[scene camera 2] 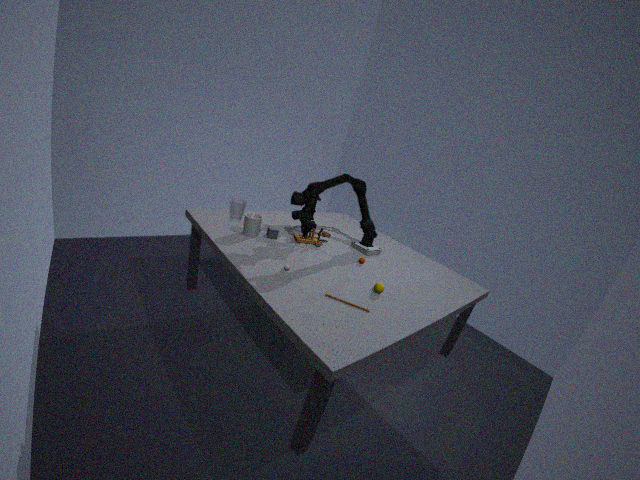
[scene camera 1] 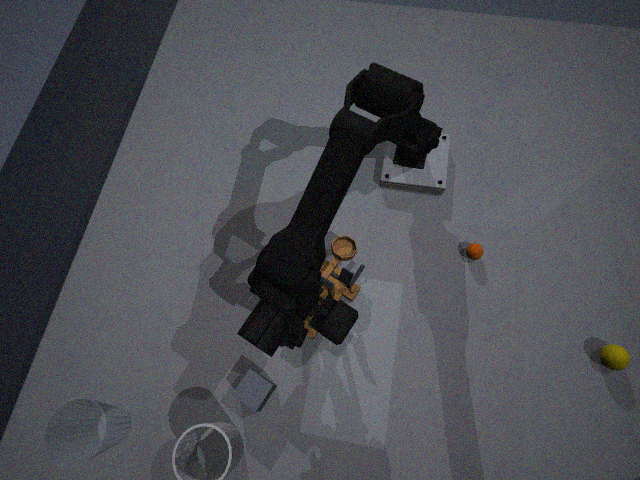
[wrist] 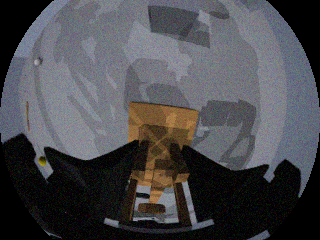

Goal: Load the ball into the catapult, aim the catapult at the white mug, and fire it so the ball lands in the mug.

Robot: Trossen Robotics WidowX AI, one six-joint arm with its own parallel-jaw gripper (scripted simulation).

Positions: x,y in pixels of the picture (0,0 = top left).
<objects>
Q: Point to a wooden catapult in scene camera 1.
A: At 336,283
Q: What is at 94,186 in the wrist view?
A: My gripper.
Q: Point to a wooden catapult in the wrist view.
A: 162,129
</objects>
